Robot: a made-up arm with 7 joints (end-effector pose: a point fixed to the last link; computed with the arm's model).
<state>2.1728 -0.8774 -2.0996 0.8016 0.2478 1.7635 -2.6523</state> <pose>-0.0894 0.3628 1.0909 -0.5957 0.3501 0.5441</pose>
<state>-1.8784 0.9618 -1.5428 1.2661 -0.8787 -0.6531 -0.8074</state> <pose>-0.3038 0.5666 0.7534 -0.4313 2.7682 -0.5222</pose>
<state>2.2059 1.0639 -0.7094 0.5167 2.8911 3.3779 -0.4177</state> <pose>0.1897 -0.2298 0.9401 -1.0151 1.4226 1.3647</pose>
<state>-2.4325 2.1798 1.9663 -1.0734 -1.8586 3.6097 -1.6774</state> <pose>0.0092 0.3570 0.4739 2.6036 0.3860 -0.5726</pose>
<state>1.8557 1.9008 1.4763 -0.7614 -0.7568 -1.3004 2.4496</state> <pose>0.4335 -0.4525 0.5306 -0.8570 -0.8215 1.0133</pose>
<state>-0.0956 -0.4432 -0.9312 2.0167 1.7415 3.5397 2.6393</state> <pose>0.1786 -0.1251 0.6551 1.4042 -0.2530 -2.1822</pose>
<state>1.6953 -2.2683 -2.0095 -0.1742 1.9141 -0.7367 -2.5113</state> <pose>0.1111 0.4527 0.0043 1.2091 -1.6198 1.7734</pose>
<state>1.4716 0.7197 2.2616 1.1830 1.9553 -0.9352 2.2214</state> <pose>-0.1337 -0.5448 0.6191 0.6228 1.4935 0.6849</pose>
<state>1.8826 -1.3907 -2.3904 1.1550 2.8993 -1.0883 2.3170</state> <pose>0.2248 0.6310 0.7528 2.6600 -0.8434 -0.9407</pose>
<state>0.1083 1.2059 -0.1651 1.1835 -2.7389 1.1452 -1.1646</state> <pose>-0.2339 0.0296 1.0994 0.4649 -0.2563 -0.7267</pose>
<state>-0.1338 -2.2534 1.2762 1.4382 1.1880 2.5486 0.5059</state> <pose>0.1202 0.0726 0.2881 1.2880 -2.7218 -0.5742</pose>
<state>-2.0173 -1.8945 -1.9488 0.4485 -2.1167 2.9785 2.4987</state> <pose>-0.2933 -0.3281 0.3005 1.8571 -1.9648 -1.4903</pose>
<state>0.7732 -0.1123 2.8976 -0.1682 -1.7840 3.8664 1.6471</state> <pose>0.2227 0.0768 1.0107 2.1484 0.3906 -0.0785</pose>
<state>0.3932 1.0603 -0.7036 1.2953 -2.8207 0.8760 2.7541</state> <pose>-0.0308 -0.2339 1.1405 -0.3711 -1.1746 2.6868</pose>
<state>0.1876 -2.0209 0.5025 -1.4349 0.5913 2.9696 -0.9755</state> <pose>0.3835 -0.1560 0.4942 -0.3717 -1.4682 1.9343</pose>
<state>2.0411 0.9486 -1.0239 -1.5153 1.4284 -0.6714 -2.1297</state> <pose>-0.0800 -0.5151 0.7713 -0.5230 0.3323 1.5223</pose>
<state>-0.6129 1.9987 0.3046 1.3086 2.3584 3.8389 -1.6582</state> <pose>-0.2055 0.3231 0.5494 -0.0747 2.0205 -2.0180</pose>
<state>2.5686 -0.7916 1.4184 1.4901 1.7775 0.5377 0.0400</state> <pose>-0.3702 -0.1979 0.6903 0.3897 0.9559 -2.2548</pose>
